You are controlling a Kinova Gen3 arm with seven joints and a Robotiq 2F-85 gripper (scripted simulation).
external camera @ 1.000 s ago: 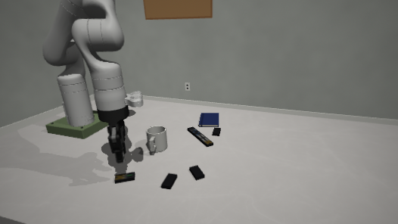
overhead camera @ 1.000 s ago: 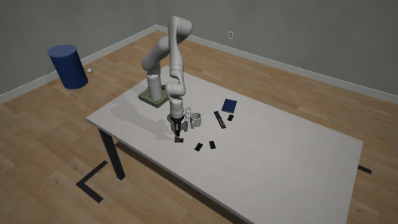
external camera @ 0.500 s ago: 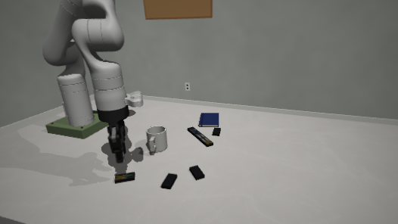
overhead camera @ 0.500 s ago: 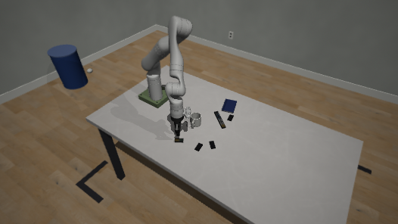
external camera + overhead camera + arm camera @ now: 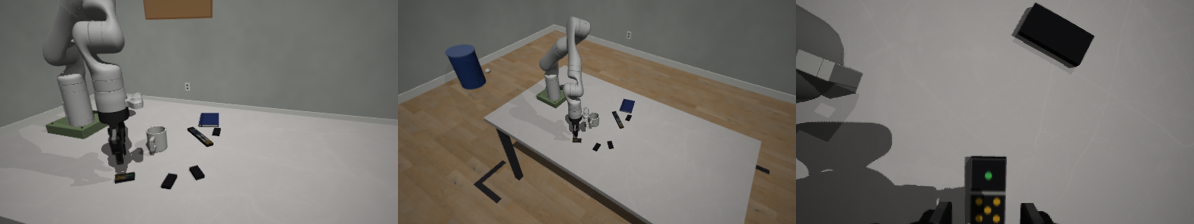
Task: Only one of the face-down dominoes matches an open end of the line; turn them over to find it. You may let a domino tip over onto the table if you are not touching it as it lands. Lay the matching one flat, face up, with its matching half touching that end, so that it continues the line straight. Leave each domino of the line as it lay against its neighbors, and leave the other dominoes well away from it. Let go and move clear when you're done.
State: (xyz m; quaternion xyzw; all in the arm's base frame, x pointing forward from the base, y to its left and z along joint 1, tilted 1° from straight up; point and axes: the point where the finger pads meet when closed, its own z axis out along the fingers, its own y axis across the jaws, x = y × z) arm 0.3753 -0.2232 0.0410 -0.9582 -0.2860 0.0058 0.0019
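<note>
Right now the domino is 8 cm below my hand. The rest, counted from my hand: blue book 47 cm to the left, 11 cm ahead, 8 cm below; then white mug 18 cm to the left, 5 cm below.
</note>
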